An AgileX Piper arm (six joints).
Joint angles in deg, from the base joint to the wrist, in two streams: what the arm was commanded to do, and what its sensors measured. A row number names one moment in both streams.
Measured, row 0:
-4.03 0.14 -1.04 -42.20 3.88 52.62
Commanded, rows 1 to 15:
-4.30 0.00 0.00 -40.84 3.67 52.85
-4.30 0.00 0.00 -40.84 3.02 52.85
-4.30 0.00 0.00 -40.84 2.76 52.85
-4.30 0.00 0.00 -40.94 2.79 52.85
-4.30 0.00 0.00 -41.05 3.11 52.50
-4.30 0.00 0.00 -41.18 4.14 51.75
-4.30 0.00 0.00 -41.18 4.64 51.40
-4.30 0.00 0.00 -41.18 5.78 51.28
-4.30 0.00 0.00 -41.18 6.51 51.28
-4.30 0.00 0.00 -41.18 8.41 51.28
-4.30 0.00 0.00 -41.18 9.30 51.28
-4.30 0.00 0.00 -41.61 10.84 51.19
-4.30 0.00 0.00 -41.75 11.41 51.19
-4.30 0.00 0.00 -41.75 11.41 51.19
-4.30 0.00 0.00 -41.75 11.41 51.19
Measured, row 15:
-4.03 0.14 -0.23 -41.24 10.57 51.72
